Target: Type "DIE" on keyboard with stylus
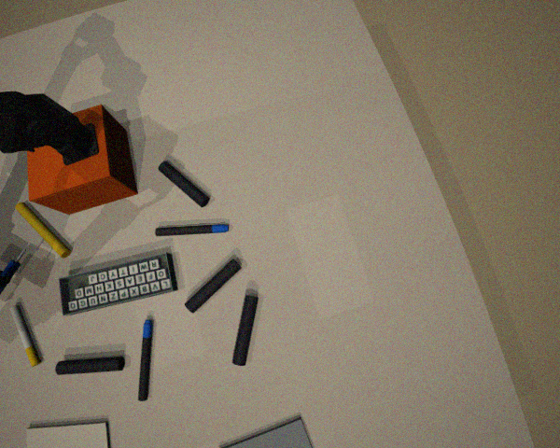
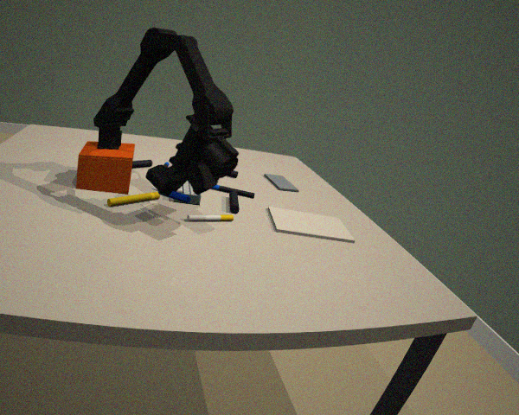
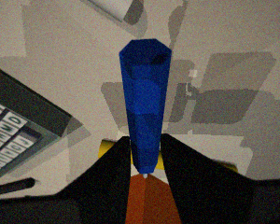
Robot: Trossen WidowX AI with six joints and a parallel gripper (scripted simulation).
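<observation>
My gripper tip is 80 mm past the yellow marker, 60 mm to the right of it and 40 mm above it. Also, from my gripper tip: white-and-yellow pen 120 mm ahead, 20 mm to the right, 40 mm below; grey card 450 mm ahead, 340 mm to the left, 50 mm below; white pad 400 mm ahead, 20 mm to the right, 50 mm below.
</observation>
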